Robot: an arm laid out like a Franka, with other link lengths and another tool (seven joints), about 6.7 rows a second.
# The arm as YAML. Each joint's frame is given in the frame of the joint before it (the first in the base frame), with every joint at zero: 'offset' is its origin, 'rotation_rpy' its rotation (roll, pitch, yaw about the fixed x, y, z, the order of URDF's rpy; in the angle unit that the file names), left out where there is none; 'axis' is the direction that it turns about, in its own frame. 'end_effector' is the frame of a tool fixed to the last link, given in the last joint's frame.
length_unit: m
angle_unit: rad
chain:
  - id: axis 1
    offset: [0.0, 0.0, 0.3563]
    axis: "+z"
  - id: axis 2
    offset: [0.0, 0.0, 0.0]
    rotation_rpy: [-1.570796, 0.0, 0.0]
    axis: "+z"
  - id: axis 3
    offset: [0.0, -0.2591, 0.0]
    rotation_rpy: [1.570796, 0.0, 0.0]
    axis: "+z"
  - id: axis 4
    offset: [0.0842, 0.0, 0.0]
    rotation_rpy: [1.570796, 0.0, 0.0]
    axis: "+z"
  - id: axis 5
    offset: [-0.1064, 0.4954, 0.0]
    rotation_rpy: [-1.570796, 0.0, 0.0]
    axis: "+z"
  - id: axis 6
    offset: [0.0, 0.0, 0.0]
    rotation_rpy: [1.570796, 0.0, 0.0]
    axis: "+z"
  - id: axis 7
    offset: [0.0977, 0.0, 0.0]
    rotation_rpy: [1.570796, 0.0, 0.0]
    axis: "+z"
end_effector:
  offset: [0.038, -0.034, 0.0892]
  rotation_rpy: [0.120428, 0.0, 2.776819]
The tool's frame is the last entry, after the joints.
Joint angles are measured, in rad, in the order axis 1, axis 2, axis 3, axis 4, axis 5, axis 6, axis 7. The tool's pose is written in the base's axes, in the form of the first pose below.
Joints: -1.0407, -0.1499, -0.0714, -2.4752, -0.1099, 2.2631, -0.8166
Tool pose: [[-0.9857 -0.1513 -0.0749 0.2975], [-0.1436 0.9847 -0.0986 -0.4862], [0.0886 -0.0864 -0.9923 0.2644], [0 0 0 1]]
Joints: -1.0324, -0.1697, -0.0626, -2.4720, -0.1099, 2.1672, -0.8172
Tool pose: [[-0.9800 -0.1640 -0.1129 0.3016], [-0.1606 0.9863 -0.0386 -0.4759], [0.1177 -0.0197 -0.9929 0.2687], [0 0 0 1]]
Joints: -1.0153, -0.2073, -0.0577, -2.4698, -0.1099, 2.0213, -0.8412
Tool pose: [[-0.9661 -0.1966 -0.1670 0.3042], [-0.2072 0.9771 0.0482 -0.4590], [0.1537 0.0812 -0.9848 0.2794], [0 0 0 1]]
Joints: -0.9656, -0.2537, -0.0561, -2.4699, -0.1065, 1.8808, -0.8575
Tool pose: [[-0.9451 -0.2434 -0.2181 0.3191], [-0.2732 0.9547 0.1181 -0.4321], [0.1795 0.1712 -0.9688 0.2955], [0 0 0 1]]
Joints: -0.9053, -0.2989, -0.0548, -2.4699, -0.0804, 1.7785, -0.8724
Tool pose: [[-0.9264 -0.2917 -0.2381 0.3401], [-0.3345 0.9279 0.1647 -0.4033], [0.1729 0.2323 -0.9572 0.3148], [0 0 0 1]]
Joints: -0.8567, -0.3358, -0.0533, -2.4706, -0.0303, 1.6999, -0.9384
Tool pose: [[-0.9000 -0.3717 -0.2278 0.3560], [-0.4194 0.8810 0.2190 -0.3759], [0.1193 0.2926 -0.9488 0.3332], [0 0 0 1]]
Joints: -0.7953, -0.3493, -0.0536, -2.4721, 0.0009, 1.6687, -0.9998
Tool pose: [[-0.8560 -0.4661 -0.2238 0.3759], [-0.5121 0.8239 0.2429 -0.3477], [0.0712 0.3225 -0.9439 0.3406], [0 0 0 1]]
